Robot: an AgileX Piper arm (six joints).
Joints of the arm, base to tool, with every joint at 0 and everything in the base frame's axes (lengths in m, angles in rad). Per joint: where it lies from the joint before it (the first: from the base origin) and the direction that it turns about. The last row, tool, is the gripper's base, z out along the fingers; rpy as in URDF.
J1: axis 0 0 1 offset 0 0 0.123
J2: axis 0 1 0 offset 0 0 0
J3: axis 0 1 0 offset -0.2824 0 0.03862
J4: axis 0.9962 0 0.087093 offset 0.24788 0 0.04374
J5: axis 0 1 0 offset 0 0 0
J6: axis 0.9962 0 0.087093 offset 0.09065 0 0.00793
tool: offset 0 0 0 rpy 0 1.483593 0
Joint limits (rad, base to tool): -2.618..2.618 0..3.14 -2.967..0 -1.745..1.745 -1.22..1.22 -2.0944..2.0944
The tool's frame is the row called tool.
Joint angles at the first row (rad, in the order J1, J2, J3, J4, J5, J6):
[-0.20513 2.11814 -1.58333 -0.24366 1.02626 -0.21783]
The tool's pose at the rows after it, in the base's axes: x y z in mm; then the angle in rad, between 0 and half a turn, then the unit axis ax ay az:
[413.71, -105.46, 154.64, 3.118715, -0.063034, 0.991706, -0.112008]
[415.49, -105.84, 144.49, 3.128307, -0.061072, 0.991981, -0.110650]
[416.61, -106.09, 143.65, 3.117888, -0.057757, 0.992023, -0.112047]
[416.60, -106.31, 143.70, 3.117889, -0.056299, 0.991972, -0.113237]
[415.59, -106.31, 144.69, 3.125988, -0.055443, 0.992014, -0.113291]
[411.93, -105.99, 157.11, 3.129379, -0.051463, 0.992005, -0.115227]
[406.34, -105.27, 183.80, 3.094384, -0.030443, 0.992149, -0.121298]
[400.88, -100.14, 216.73, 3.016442, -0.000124, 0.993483, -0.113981]
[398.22, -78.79, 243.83, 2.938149, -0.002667, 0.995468, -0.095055]
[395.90, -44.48, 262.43, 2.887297, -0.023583, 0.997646, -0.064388]
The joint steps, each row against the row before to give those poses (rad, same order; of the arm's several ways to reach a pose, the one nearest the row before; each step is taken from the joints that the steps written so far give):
[0.00000 0.02878 -0.00002 -0.00281 -0.00104 0.00682]
[0.00000 0.02395 0.00004 -0.00217 -0.01299 0.00902]
[0.00000 0.00217 0.00000 -0.00214 -0.01202 0.00931]
[-0.00001 0.00002 -0.00005 -0.00291 0.00002 0.00442]
[0.00001 -0.00240 0.00004 -0.00105 0.01044 0.00085]
[0.00001 -0.02916 -0.00037 -0.00073 0.03230 0.00150]
[0.00000 -0.06315 -0.00072 -0.00114 0.03057 0.03214]
[0.00354 -0.07720 -0.00597 0.03313 0.01332 0.04034]
[0.04032 -0.06627 -0.00294 0.05113 0.00192 0.00938]
[0.07159 -0.04858 0.00003 0.06297 0.01045 0.00381]

